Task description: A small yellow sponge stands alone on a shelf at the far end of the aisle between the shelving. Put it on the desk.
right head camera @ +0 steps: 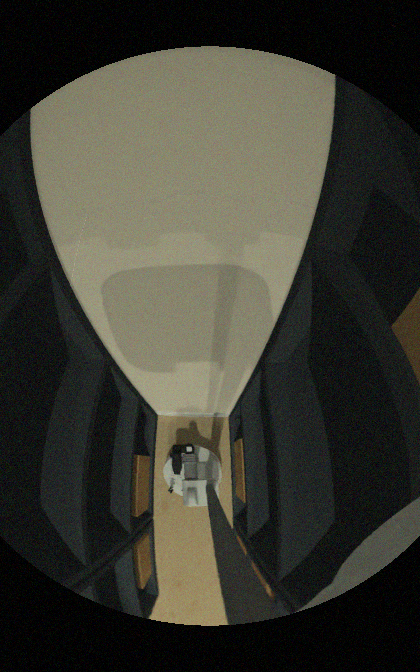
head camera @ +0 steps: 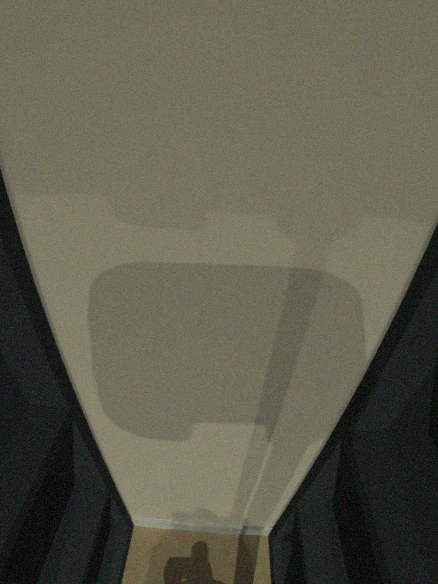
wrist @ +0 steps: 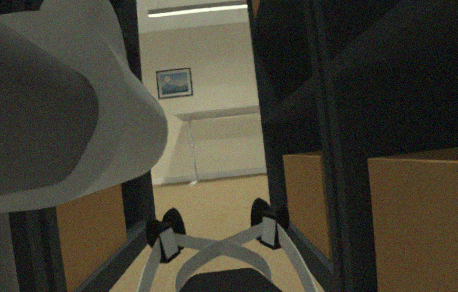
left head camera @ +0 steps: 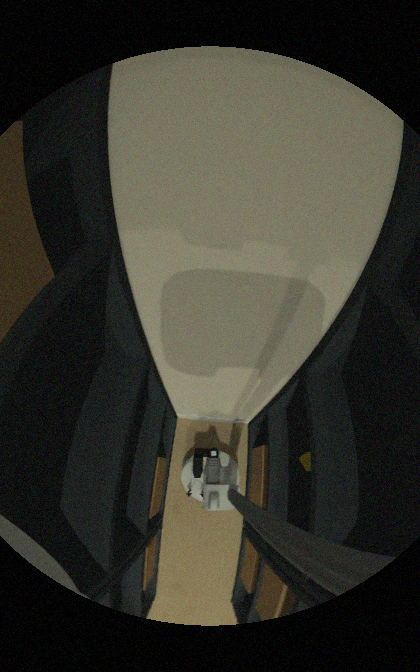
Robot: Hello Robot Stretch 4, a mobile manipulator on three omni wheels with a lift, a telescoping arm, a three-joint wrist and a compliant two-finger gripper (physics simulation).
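Frame: origin at the robot's base, x back, y down, z right, level; centimetres.
Seen in the pictures: gripper, fingertip midpoint: [wrist: 217, 219].
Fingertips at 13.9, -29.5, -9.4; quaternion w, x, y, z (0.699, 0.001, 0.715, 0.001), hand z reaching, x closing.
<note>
A point is followed by its place in that frame, as x, y, z.
The yellow sponge [left head camera: 306, 461] shows in the left head camera view as a small yellow patch on a dark shelf to the right of the aisle; a shelf edge hides part of it. It does not show in the wrist view. My gripper [wrist: 217, 219] @[13.9, -29.5, -9.4] is open, with its two black fingertips wide apart and nothing between them, low over the aisle floor and away from the sponge. The desk [wrist: 220, 114] @[389.5, -89.7, -36.9] shows partly in the wrist view, pale, against the wall beyond the aisle's open end.
Dark shelving [left head camera: 330, 450] [right head camera: 305, 450] [wrist: 330, 125] @[42.0, -38.5, -34.3] stands close on both sides. Brown boxes [left head camera: 259, 475] [right head camera: 141, 485] [wrist: 415, 220] @[21.3, -23.9, -35.1] stand on low shelves. A pale end wall [head camera: 220, 125] @[-48.4, -150.8, 1.1] closes the aisle ahead of the head cameras. A framed picture [wrist: 174, 83] @[428.9, -151.0, 27.0] hangs above the desk.
</note>
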